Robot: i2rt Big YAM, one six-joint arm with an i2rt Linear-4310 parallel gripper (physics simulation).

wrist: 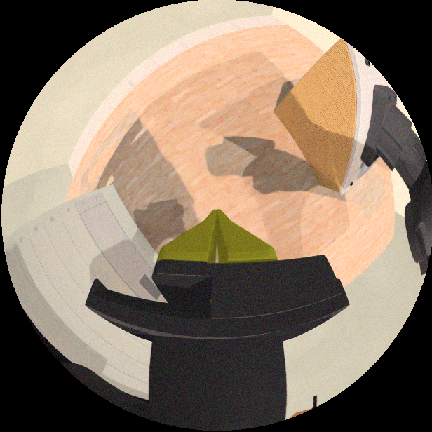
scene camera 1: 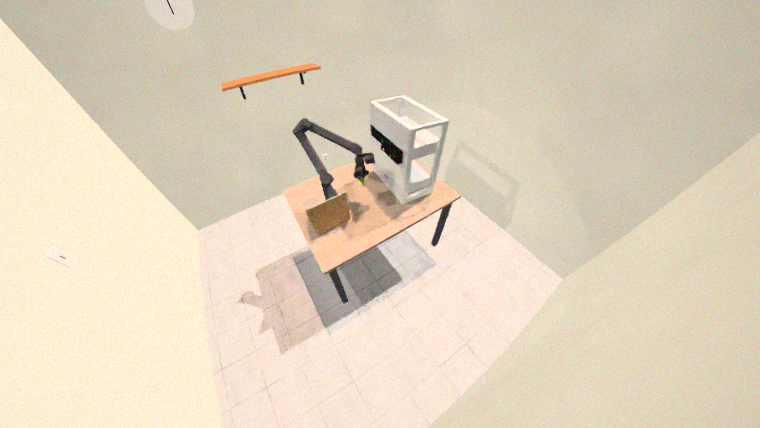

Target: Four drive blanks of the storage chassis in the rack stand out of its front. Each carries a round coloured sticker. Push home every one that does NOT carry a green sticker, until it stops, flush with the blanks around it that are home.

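Places are measured from the arm's base along level axes (x ahead, y left, z up), in centimetres.
Pixels of known places: gripper, fingertip midpoint: (scene camera 1: 363,185); arm's base, link origin: (scene camera 1: 332,197).
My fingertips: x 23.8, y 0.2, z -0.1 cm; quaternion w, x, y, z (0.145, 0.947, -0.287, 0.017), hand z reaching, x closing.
Note:
Ahead of a thing's pixels: the offset from my fingertips to its top centre. "spot": to the spot under its first point. Level surfaces: height alone.
The white rack (scene camera 1: 390,123) (wrist: 125,372) stands on the table. The storage chassis @(spot: dx +19.2, dy +1.0, dz +26.2 cm) (scene camera 1: 386,144) is a black band across its front in the scene view. Small sticker dots show on it: green ones, a yellow one @(spot: dx +19.3, dy +4.9, dz +20.3 cm) (scene camera 1: 383,149) and a red one @(spot: dx +19.1, dy -8.9, dz +23.3 cm) (scene camera 1: 394,155). They are too small to tell how far each blank stands out. No sticker shows in the wrist view. My gripper (scene camera 1: 363,183) (wrist: 216,215) is shut and empty, its yellow-green fingertips together. It points down above the table, in front of the rack and lower than the chassis, apart from both.
The wooden table @(dz -18.4 cm) (scene camera 1: 366,233) (wrist: 220,90) carries the arm base, the rack and an upright brown panel (scene camera 1: 329,214) (wrist: 322,110) beside the base. An orange wall shelf (scene camera 1: 271,77) is mounted on the wall behind.

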